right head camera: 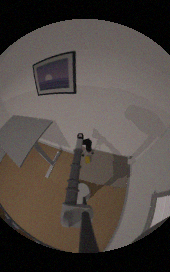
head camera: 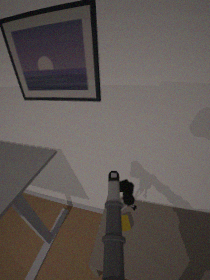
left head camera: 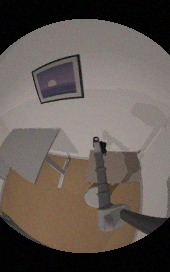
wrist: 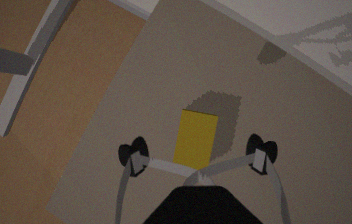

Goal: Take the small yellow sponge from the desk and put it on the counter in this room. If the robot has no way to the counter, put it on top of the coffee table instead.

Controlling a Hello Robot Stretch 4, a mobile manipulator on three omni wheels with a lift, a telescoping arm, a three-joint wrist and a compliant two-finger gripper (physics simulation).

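Where they show: gripper, fingertip midpoint: (right head camera: 87,154) (head camera: 125,212) (wrist: 196,148); robot's base, origin of the base link: (right head camera: 78,192) (left head camera: 95,195).
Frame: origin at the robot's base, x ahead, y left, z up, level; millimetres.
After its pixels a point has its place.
The small yellow sponge (head camera: 126,223) {y -100, x 531, z 467 mm} (right head camera: 87,160) {y -101, x 518, z 467 mm} (wrist: 196,137) {y -92, x 552, z 468 mm} lies flat on a low grey-brown table (head camera: 150,235) {y -278, x 465, z 422 mm} (left head camera: 117,165) {y -367, x 443, z 423 mm} (right head camera: 100,172) {y -310, x 348, z 423 mm} (wrist: 125,110) {y 52, x 548, z 423 mm} against the wall. My gripper (head camera: 129,206) (right head camera: 88,154) {y -87, x 560, z 591 mm} (wrist: 196,148) {y -87, x 560, z 591 mm} is open above the table. In the wrist view its two dark fingertips stand wide apart, to the left and right of the sponge's near part, with a gap on each side; the sponge's shadow-side surface around it is bare tabletop. A grey desk (head camera: 25,170) {y 590, x 637, z 923 mm} (left head camera: 30,150) {y 795, x 502, z 922 mm} (right head camera: 25,135) {y 767, x 538, z 922 mm} stands at the left. No counter can be made out.
The desk's slanted leg (head camera: 35,220) {y 640, x 518, z 452 mm} and foot (wrist: 25,75) stand left of the low table, across a strip of wooden floor (wrist: 107,45) {y 339, x 708, z -27 mm}. The wall (head camera: 150,140) {y -235, x 777, z 1070 mm} with a framed picture (head camera: 50,55) {y 334, x 865, z 1559 mm} runs behind. A side wall (right head camera: 142,175) {y -1034, x 216, z 501 mm} stands close on the right.
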